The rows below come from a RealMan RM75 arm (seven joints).
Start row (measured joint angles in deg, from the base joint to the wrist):
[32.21 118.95 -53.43 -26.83 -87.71 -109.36 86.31]
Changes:
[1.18 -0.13 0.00 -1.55 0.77 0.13 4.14]
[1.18 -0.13 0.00 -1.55 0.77 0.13 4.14]
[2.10 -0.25 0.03 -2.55 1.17 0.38 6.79]
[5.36 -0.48 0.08 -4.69 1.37 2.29 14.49]
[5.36 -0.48 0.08 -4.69 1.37 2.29 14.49]
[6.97 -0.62 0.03 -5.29 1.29 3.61 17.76]
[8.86 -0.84 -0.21 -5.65 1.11 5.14 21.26]
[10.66 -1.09 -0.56 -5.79 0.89 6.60 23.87]
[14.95 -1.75 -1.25 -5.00 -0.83 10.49 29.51]
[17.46 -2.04 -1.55 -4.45 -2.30 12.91 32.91]
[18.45 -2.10 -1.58 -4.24 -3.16 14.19 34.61]
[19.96 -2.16 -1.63 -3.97 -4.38 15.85 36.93]
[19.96 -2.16 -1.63 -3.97 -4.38 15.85 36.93]
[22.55 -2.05 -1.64 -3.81 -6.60 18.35 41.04]
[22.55 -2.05 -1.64 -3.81 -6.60 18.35 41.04]
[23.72 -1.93 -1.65 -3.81 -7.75 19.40 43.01]
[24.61 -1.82 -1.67 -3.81 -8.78 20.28 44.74]
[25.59 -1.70 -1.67 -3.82 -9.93 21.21 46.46]
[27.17 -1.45 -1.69 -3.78 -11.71 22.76 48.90]
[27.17 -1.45 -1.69 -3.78 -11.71 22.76 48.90]
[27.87 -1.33 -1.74 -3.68 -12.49 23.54 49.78]
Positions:
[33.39 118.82 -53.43 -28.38 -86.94 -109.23 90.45]
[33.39 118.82 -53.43 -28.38 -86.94 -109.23 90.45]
[34.31 118.70 -53.40 -29.38 -86.54 -108.98 93.10]
[37.57 118.47 -53.35 -31.52 -86.34 -107.07 100.80]
[37.57 118.47 -53.35 -31.52 -86.34 -107.07 100.80]
[39.18 118.33 -53.40 -32.12 -86.42 -105.75 104.07]
[41.07 118.11 -53.64 -32.48 -86.60 -104.22 107.57]
[42.87 117.86 -53.99 -32.62 -86.82 -102.76 110.18]
[47.16 117.20 -54.68 -31.83 -88.54 -98.87 115.82]
[49.67 116.91 -54.98 -31.28 -90.01 -96.45 119.22]
[50.66 116.85 -55.01 -31.07 -90.87 -95.17 120.92]
[52.17 116.79 -55.06 -30.80 -92.09 -93.51 123.24]
[52.17 116.79 -55.06 -30.80 -92.09 -93.51 123.24]
[54.76 116.90 -55.07 -30.64 -94.31 -91.01 127.35]
[54.76 116.90 -55.07 -30.64 -94.31 -91.01 127.35]
[55.93 117.02 -55.08 -30.64 -95.46 -89.96 129.32]
[56.82 117.13 -55.10 -30.64 -96.49 -89.08 131.05]
[57.80 117.25 -55.10 -30.65 -97.64 -88.15 132.77]
[59.38 117.50 -55.12 -30.61 -99.42 -86.60 135.21]
[59.38 117.50 -55.12 -30.61 -99.42 -86.60 135.21]
[60.08 117.62 -55.17 -30.51 -100.20 -85.82 136.09]

